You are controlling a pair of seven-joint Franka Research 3 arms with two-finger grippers.
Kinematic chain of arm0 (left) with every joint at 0, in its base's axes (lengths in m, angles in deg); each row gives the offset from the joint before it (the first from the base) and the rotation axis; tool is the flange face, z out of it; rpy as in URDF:
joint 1: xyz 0 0 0.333 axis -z
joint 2: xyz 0 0 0 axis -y
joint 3: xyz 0 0 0.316 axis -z
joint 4: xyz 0.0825 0 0 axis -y
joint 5: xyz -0.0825 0 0.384 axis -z
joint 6: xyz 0 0 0 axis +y
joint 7: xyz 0.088 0 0 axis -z
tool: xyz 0 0 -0.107 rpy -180 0 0
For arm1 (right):
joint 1: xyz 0 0 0.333 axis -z
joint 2: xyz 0 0 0 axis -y
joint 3: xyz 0 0 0.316 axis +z
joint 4: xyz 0.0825 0 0 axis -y
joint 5: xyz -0.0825 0 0.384 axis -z
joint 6: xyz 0 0 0 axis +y
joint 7: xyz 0.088 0 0 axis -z
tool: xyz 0 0 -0.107 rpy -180 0 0
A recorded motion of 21 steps. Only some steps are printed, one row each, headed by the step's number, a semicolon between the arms.
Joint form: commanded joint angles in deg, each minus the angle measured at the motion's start. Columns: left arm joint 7, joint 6, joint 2, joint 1, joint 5, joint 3, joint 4; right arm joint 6, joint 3, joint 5, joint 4, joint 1, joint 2, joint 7.
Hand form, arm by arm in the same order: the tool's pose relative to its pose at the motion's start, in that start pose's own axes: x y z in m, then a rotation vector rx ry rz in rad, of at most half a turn. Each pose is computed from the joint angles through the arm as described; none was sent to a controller.
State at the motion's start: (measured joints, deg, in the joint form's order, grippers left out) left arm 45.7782 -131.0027 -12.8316 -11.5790 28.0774 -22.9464 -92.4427; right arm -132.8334 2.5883 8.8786 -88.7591 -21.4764 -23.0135 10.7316
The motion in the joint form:
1: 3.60 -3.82 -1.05 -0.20 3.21 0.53 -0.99; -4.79 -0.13 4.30 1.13 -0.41 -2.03 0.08
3: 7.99 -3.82 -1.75 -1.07 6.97 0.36 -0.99; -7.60 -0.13 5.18 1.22 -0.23 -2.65 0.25
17: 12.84 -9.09 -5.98 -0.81 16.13 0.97 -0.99; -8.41 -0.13 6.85 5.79 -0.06 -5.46 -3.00
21: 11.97 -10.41 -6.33 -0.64 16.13 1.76 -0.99; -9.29 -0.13 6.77 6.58 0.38 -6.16 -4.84
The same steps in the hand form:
1: -0.0025 -0.0020 0.0138 0.0063 0.0434 0.0202; 0.0091 -0.0062 0.0087 -0.0348 0.0767 -0.0579
3: -0.0093 -0.0120 0.0182 -0.0137 0.0669 0.0357; 0.0128 -0.0058 0.0112 -0.0358 0.1172 -0.0654
17: -0.0147 -0.0131 0.0600 -0.0254 0.1364 0.0022; 0.0307 -0.0047 0.0109 -0.0557 0.1631 -0.1352
21: -0.0110 -0.0065 0.0654 -0.0211 0.1435 -0.0051; 0.0347 0.0003 0.0128 -0.0577 0.1778 -0.1594

